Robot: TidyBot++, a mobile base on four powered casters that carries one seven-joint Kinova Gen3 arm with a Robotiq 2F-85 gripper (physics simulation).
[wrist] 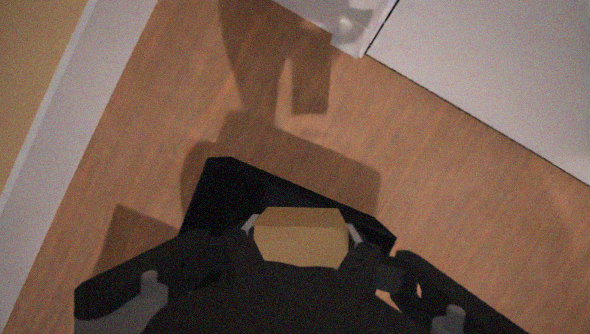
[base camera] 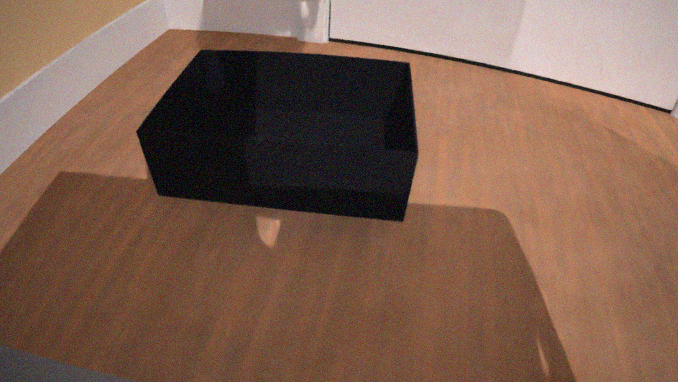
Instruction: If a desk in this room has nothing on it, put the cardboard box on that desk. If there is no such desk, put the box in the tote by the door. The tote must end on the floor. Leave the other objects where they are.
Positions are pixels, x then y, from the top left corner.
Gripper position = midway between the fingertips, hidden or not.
Labels:
gripper: wrist 300,231; not seen in the base camera view (out of frame)
cardboard box: wrist 301,236; not seen in the base camera view (out of frame)
black tote: wrist; base camera
same spot on black tote: (wrist: pixel 229 190) = (base camera: pixel 209 128)

